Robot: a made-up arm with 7 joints. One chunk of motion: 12 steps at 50 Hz.
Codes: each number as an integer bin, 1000 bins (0 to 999) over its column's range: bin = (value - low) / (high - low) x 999, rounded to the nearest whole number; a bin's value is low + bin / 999 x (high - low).
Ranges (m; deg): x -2.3..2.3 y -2.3..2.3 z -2.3..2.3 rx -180..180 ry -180..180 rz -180..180
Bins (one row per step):
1: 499 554 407 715 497 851
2: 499 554 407 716 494 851
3: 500 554 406 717 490 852
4: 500 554 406 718 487 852
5: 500 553 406 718 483 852
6: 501 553 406 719 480 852
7: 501 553 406 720 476 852
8: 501 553 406 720 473 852
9: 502 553 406 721 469 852
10: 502 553 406 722 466 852
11: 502 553 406 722 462 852
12: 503 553 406 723 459 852
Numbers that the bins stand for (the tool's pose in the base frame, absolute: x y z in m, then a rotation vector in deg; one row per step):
1: -0.0023 0.2510 -0.4259 77.66 -0.90 126.67
2: -0.0023 0.2510 -0.4259 78.02 -1.98 126.67
3: 0.0023 0.2510 -0.4305 78.38 -3.42 127.03
4: 0.0023 0.2510 -0.4305 78.74 -4.50 127.03
5: 0.0023 0.2463 -0.4305 78.74 -5.95 127.03
6: 0.0069 0.2463 -0.4305 79.10 -7.03 127.03
7: 0.0069 0.2463 -0.4305 79.46 -8.47 127.03
8: 0.0069 0.2463 -0.4305 79.46 -9.55 127.03
9: 0.0115 0.2463 -0.4305 79.82 -10.99 127.03
10: 0.0115 0.2463 -0.4305 80.18 -12.07 127.03
11: 0.0115 0.2463 -0.4305 80.18 -13.51 127.03
12: 0.0161 0.2463 -0.4305 80.54 -14.59 127.03

